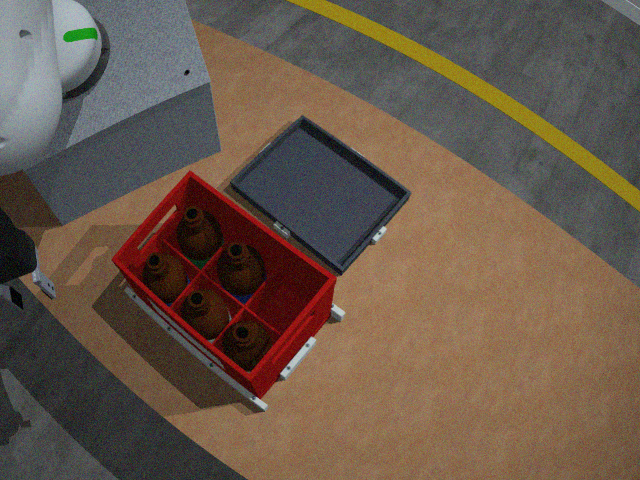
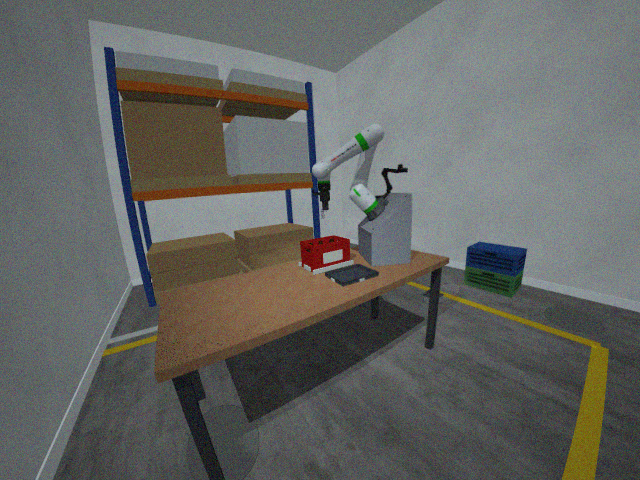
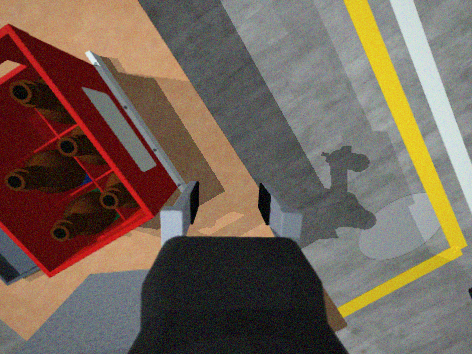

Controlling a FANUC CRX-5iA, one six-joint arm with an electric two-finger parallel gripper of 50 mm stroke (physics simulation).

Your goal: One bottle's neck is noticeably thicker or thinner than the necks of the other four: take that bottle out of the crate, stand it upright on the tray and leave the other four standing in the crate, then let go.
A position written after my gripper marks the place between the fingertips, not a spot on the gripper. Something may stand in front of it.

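Note:
There is a pale rail [image 3: 102, 69] in this scene. I can see a blue-labelled bottle [image 1: 163, 274], and in image 3 I find the same blue-labelled bottle [image 3: 116, 195]. A green-labelled bottle [image 1: 199, 235] is here too, and image 3 gives me another sight of that green-labelled bottle [image 3: 84, 215]. As for myself, I see my gripper [image 1: 36, 297], and image 3 includes my gripper [image 3: 229, 194] as well.

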